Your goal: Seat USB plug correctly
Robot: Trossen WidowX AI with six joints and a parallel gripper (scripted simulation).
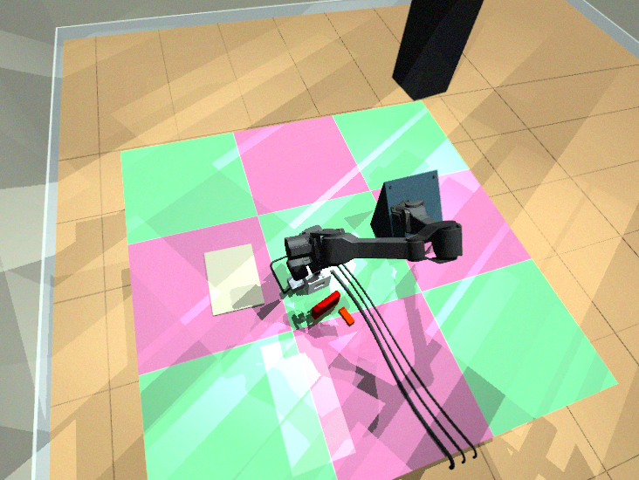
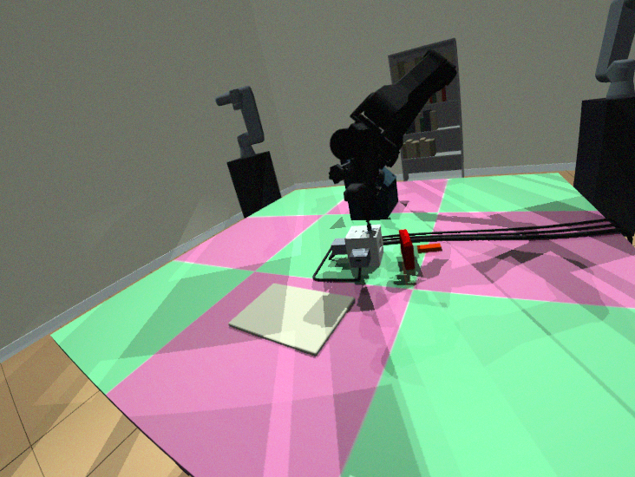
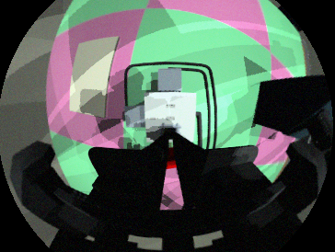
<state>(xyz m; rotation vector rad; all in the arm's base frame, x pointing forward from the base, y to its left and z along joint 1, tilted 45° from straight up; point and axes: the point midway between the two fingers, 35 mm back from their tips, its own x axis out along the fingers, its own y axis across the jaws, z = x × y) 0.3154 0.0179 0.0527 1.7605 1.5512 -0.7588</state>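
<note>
My gripper tip is 20 mm above the dark USB plug. The rest, counted from my gripper tip: red block 10 mm ahead, 90 mm to the left, 80 mm below; then orange piece 40 mm behind, 140 mm to the left, 100 mm below; then flat white pad 230 mm ahead, 130 mm to the right, 100 mm below.
</note>
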